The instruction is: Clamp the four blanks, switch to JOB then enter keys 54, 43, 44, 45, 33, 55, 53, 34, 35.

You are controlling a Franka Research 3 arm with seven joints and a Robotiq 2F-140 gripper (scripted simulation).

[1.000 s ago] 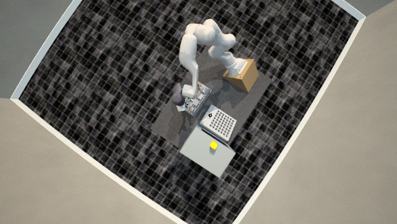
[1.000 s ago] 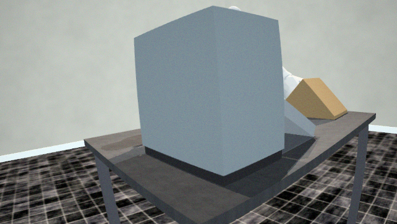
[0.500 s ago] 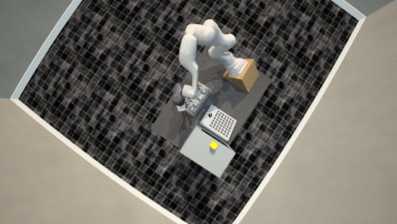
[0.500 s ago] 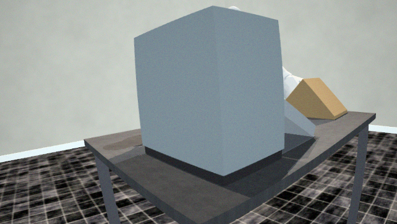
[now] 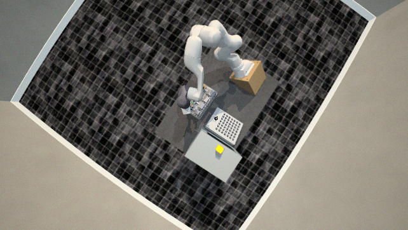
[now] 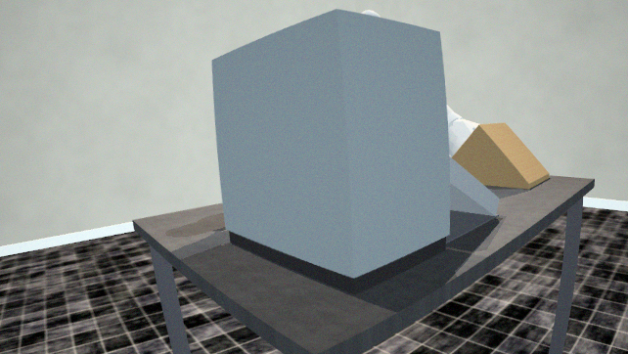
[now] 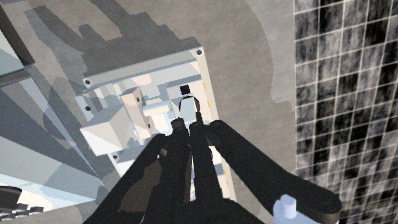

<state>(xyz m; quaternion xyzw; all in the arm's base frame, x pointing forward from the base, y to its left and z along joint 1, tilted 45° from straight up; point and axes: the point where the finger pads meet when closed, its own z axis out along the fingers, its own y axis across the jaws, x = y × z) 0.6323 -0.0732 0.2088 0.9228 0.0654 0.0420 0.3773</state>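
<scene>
Right now the black selector knob is 9 cm behind my hand, 30 cm to the left of it and 1 cm below it. From my hand the other things lie so: keypad 8 cm behind, 42 cm to the left, 6 cm below.
</scene>
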